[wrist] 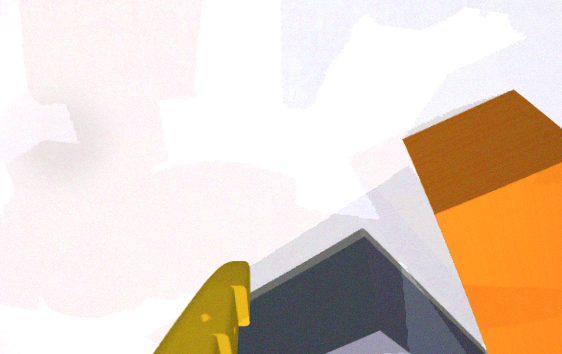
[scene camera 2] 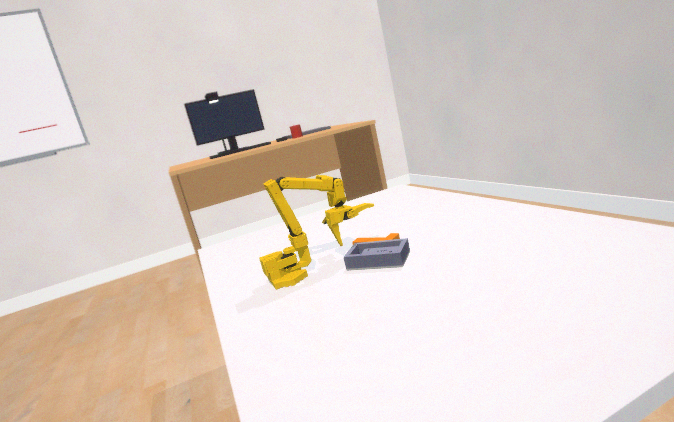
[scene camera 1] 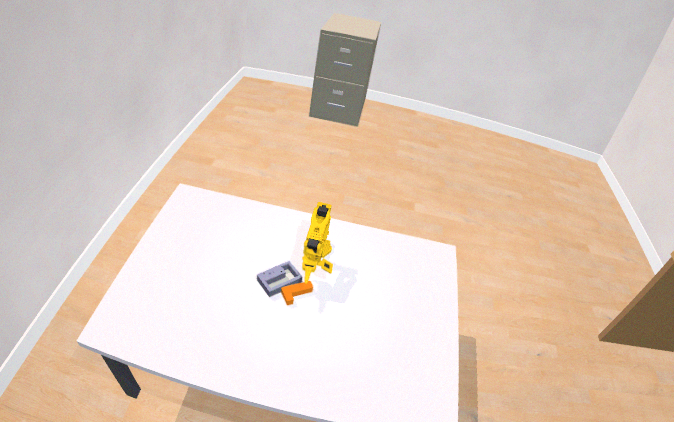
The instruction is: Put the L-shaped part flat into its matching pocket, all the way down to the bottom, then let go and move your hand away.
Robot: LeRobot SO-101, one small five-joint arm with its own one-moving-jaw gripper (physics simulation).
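Where they show: hand, its tool point: [wrist: 249,284] [scene camera 2: 342,244] [scene camera 1: 308,271]; arm's base, origin of its link: [scene camera 2: 294,275].
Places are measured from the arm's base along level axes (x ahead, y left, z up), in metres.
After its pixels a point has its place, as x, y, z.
Observation:
The orange L-shaped part [scene camera 1: 300,288] @(0.219, -0.017, 0.030) [scene camera 2: 375,239] @(0.223, -0.033, 0.030) [wrist: 505,250] @(0.193, 0.001, 0.030) lies flat on the table outside the pocket, close beside the grey tray [scene camera 1: 269,290] @(0.266, -0.118, 0.036) [scene camera 2: 376,260] @(0.166, -0.141, 0.021) [wrist: 310,310] @(0.155, -0.035, 0.021). In scene camera 1 its short leg points toward the front of the table. The tray stands level, with a recess inside; its near wall partly hides the part in scene camera 2. My gripper [scene camera 1: 317,274] @(0.140, -0.004, 0.039) [scene camera 2: 357,224] is fully open and empty, above the table. Its fixed jaw points down near the free end of the long leg. In the wrist view one notched jaw shows at the bottom; the moving jaw is out of view.
The white table [scene camera 1: 210,240] @(0.077, -0.417, 0.000) [scene camera 2: 450,340] @(0.112, -0.474, 0.000) carries the arm's base [scene camera 2: 287,272] @(-0.014, 0.010, 0.012). A desk [scene camera 2: 260,175] with a monitor [scene camera 2: 225,117] and a red cup [scene camera 2: 296,131] stands beyond it. A filing cabinet [scene camera 1: 342,75] stands on the floor by the wall.

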